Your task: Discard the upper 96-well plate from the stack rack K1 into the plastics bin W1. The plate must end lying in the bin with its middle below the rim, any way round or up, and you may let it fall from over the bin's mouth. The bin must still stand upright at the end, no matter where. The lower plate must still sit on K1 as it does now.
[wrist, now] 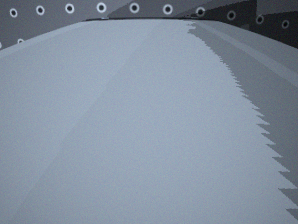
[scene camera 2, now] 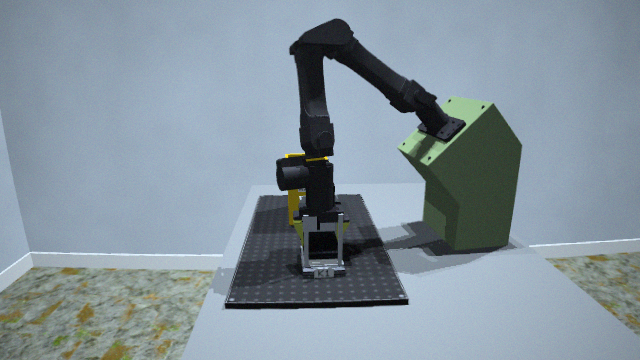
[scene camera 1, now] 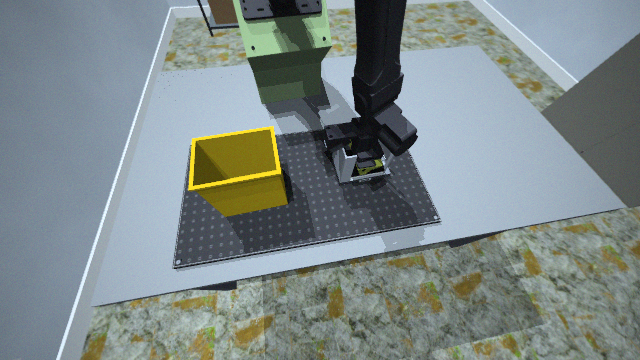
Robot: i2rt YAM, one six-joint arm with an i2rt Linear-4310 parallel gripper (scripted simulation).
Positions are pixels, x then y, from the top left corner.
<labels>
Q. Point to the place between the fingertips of the gripper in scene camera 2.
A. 320,245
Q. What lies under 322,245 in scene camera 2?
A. A black 96-well plate.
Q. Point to a yellow plastics bin W1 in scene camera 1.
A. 239,172
</labels>
